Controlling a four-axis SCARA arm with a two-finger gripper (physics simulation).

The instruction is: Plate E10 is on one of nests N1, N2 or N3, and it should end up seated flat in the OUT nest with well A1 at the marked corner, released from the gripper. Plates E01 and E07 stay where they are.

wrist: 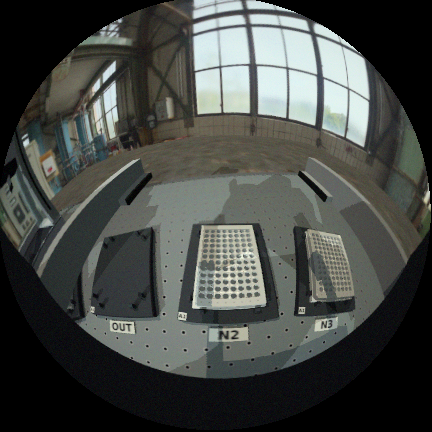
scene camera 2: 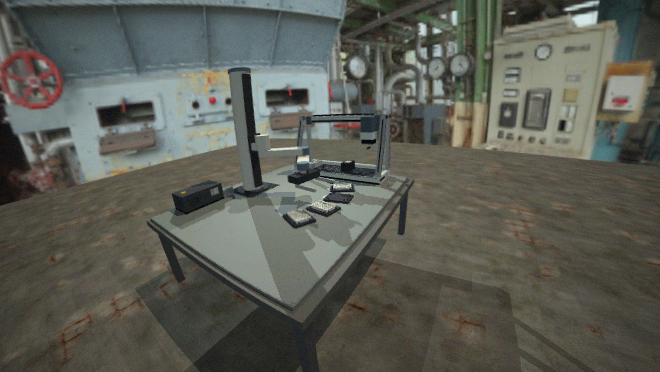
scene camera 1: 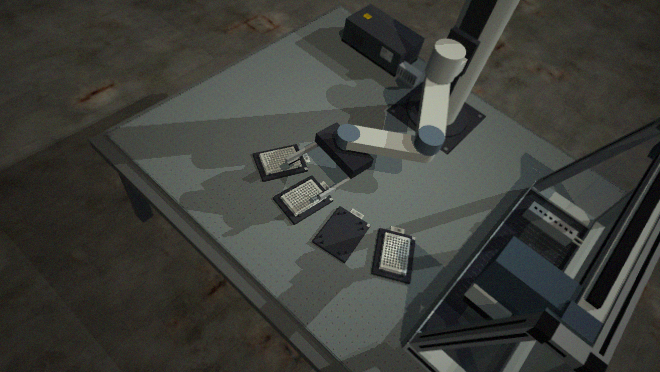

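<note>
The plate on nest N1 is E10, lying flat; its print is not legible. The dark OUT nest holds no plate and lies between N1 and N2; its A1 tag shows at its near left corner in the wrist view. One white plate sits on nest N2, another on nest N3. My gripper is open and empty, raised above the table on the N2 and N3 side.
A framed machine stands at the table's end beyond N1. A dark box stands near the arm's column. The N2 and N3 labels face the arm's side.
</note>
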